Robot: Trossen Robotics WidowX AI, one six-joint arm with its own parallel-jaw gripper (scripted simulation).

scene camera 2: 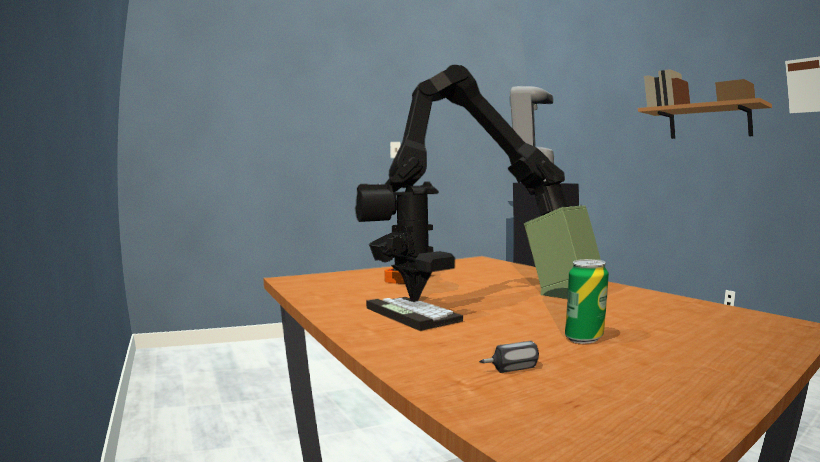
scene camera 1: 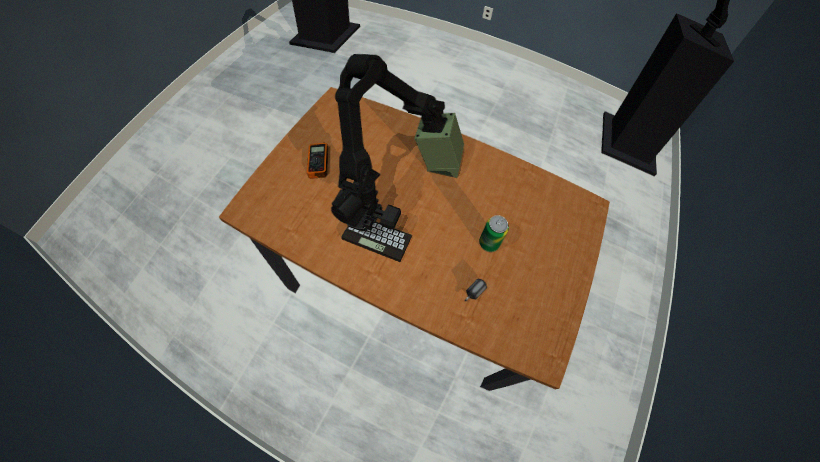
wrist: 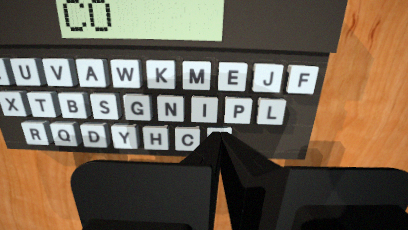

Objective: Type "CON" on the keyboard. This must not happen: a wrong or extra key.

Path:
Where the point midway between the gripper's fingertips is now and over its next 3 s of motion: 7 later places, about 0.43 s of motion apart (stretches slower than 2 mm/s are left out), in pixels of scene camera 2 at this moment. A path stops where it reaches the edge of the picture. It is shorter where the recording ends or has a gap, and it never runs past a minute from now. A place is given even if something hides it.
My gripper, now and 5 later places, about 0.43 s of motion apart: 414,301; 414,289; 414,289; 414,298; 414,305; 414,304

